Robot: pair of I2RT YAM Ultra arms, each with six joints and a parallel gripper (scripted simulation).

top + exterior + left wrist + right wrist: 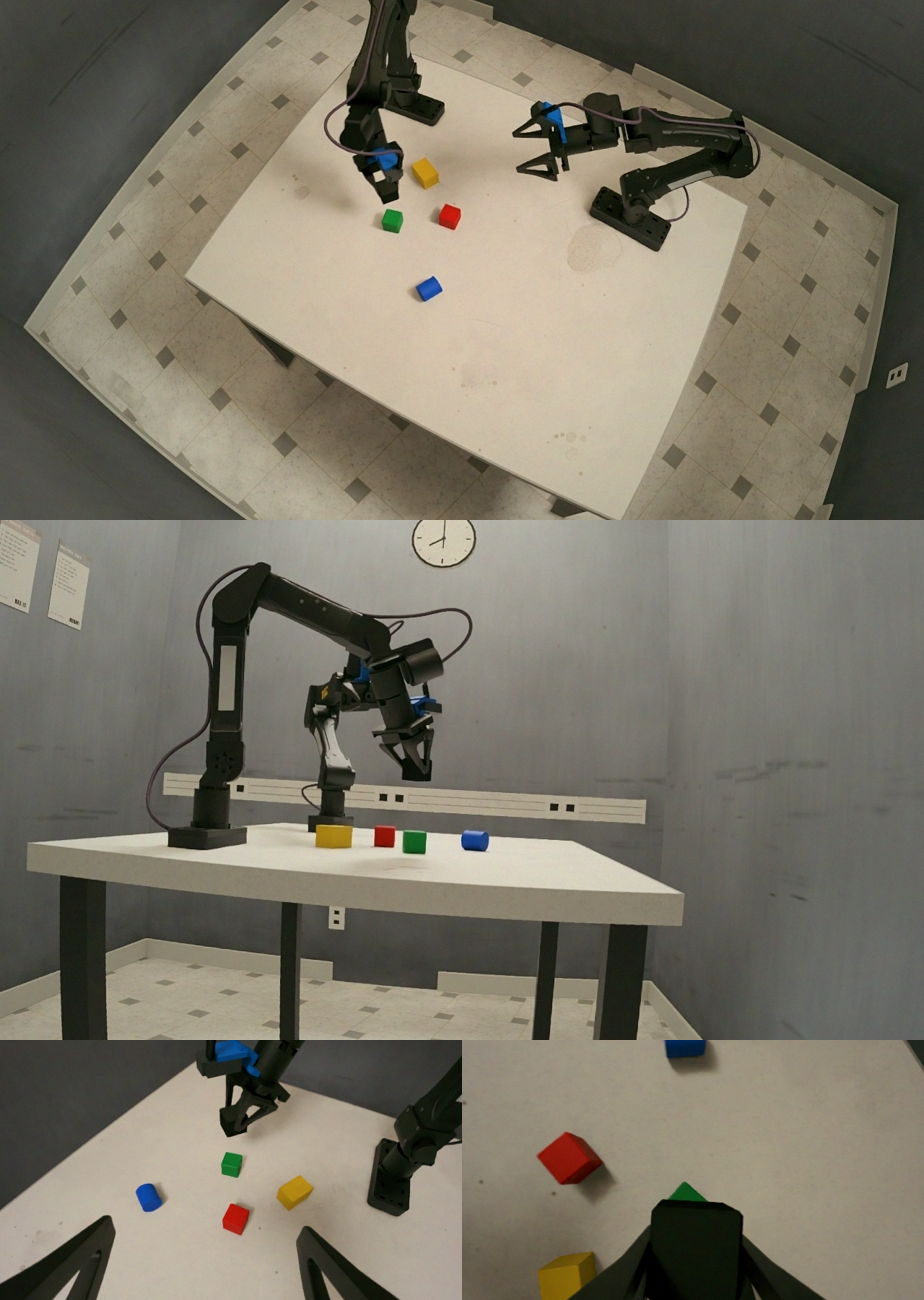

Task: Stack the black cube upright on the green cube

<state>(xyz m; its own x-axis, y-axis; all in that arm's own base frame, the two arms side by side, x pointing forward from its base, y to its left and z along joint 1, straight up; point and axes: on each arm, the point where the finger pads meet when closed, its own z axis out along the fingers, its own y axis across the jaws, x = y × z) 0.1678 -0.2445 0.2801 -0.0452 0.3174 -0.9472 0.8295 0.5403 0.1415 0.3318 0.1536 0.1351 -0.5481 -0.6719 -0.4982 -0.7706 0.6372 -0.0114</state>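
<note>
My right gripper is now right at the black cube. Also, from my right hand: red cube: 130 mm below, 110 mm to the left, 80 mm behind; green cube: 130 mm below; yellow cube: 150 mm behind, 130 mm below, 10 mm to the right.
</note>
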